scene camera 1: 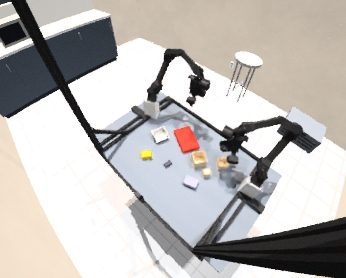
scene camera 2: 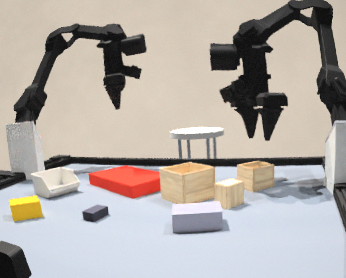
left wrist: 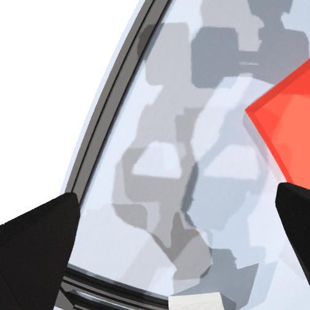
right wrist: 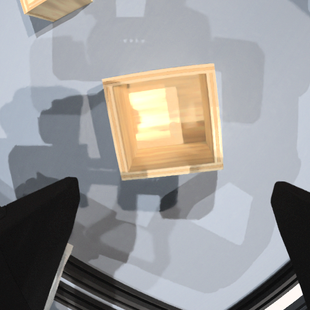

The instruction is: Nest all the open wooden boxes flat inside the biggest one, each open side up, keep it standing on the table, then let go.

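Where they show: left gripper, between the fingertips: [scene camera 2: 117,109]; right gripper, between the fingertips: [scene camera 1: 227,157] [scene camera 2: 258,139]; left arm's base, origin of its link: [scene camera 1: 151,101] [scene camera 2: 23,131]; right arm's base, origin of its link: [scene camera 1: 255,182].
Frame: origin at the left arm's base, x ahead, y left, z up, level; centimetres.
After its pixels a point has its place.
Note:
The biggest open wooden box [scene camera 1: 199,159] @[y -28.9, x 45.4, z -14.0 cm] [scene camera 2: 187,184] @[y -35.6, x 44.1, z -10.2 cm] stands open side up on the table. A mid-sized wooden box [scene camera 1: 222,163] @[y -27.2, x 61.2, z -14.0 cm] [scene camera 2: 255,176] @[y -32.2, x 59.5, z -11.1 cm] [right wrist: 162,120] stands apart from it, open side up. The smallest wooden box [scene camera 1: 207,172] @[y -38.7, x 52.2, z -10.1 cm] [scene camera 2: 229,194] @[y -40.6, x 51.1, z -11.6 cm] stands near the biggest box's front right in scene camera 2; its inside is hard to see. My right gripper [scene camera 1: 232,160] @[y -27.6, x 62.1, z -4.0 cm] [scene camera 2: 259,139] @[y -27.6, x 62.1, z -4.0 cm] [right wrist: 178,191] is open and empty, above the table near the mid-sized box. My left gripper [scene camera 1: 191,101] @[y 4.3, x 30.8, z 3.4 cm] [scene camera 2: 117,108] @[y 4.3, x 30.8, z 3.4 cm] [left wrist: 179,200] is open and empty, high above the table's far side.
A red box [scene camera 1: 186,139] @[y -17.3, x 33.0, z -11.8 cm] [scene camera 2: 125,181] @[y -22.8, x 32.0, z -11.8 cm] [left wrist: 285,125] lies left of the biggest box in scene camera 2. A white bin [scene camera 1: 160,134] @[y -17.5, x 13.4, z -13.8 cm] [scene camera 2: 56,184] @[y -14.9, x 13.1, z -13.6 cm], yellow block [scene camera 1: 146,154] @[y -37.8, x 10.9, z -11.2 cm] [scene camera 2: 26,208] @[y -39.2, x 11.5, z -12.3 cm], dark block [scene camera 1: 167,163] @[y -39.0, x 26.0, z -12.8 cm] [scene camera 2: 95,213] @[y -40.8, x 26.3, z -13.0 cm] and lavender block [scene camera 1: 191,182] @[y -47.5, x 44.2, z -11.2 cm] [scene camera 2: 197,219] @[y -49.5, x 43.4, z -12.3 cm] also rest on the table.

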